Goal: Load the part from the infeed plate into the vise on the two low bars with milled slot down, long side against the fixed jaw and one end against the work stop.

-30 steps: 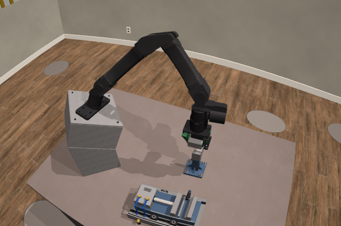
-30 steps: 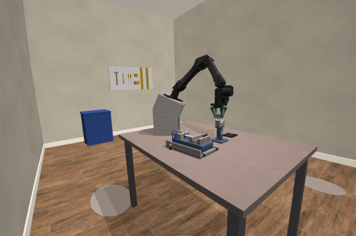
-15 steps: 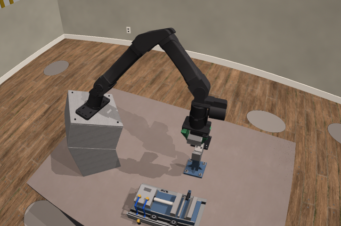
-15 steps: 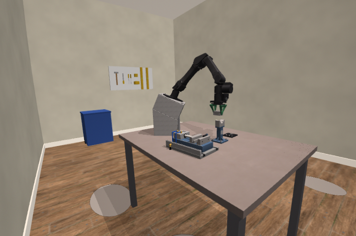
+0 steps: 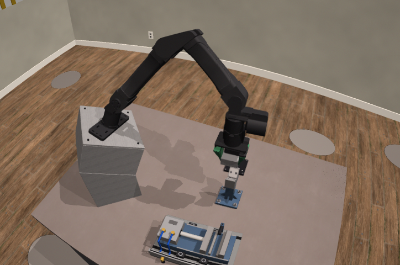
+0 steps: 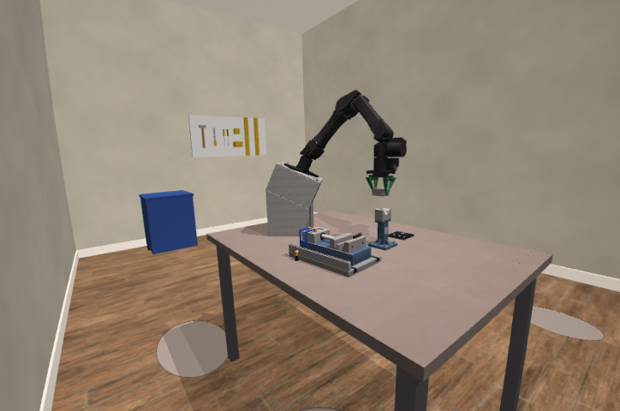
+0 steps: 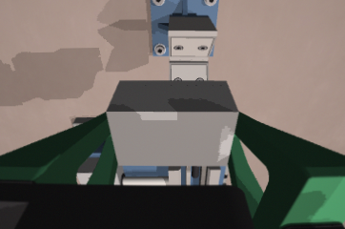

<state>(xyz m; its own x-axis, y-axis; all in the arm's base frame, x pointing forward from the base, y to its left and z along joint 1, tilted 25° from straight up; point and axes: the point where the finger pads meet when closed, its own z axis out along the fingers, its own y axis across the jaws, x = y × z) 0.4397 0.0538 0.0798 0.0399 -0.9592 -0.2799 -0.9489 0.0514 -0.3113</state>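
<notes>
The part is right at my hand. Also, from my hand: black infeed plate: 23 cm below, 18 cm to the left, 1 cm behind; work stop rod: 20 cm to the right, 14 cm below, 5 cm ahead; piston rod: 26 cm to the right, 15 cm below, 4 cm behind.
</notes>
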